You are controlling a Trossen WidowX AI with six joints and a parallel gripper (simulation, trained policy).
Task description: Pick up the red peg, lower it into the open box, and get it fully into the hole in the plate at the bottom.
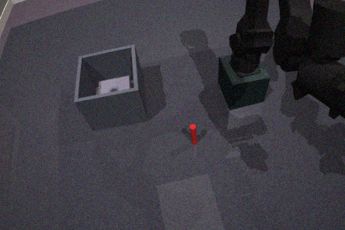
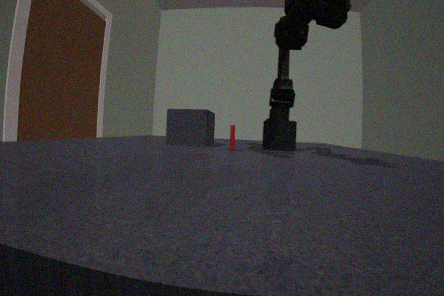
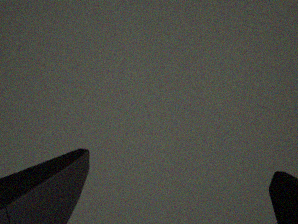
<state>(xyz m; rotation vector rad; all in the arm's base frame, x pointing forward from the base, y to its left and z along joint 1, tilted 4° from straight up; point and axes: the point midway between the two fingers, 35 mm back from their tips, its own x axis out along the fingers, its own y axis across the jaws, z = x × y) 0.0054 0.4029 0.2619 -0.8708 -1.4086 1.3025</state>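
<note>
The red peg is 20 cm ahead of my gripper tip, 31 cm to the right of it and 35 cm below it.
</note>
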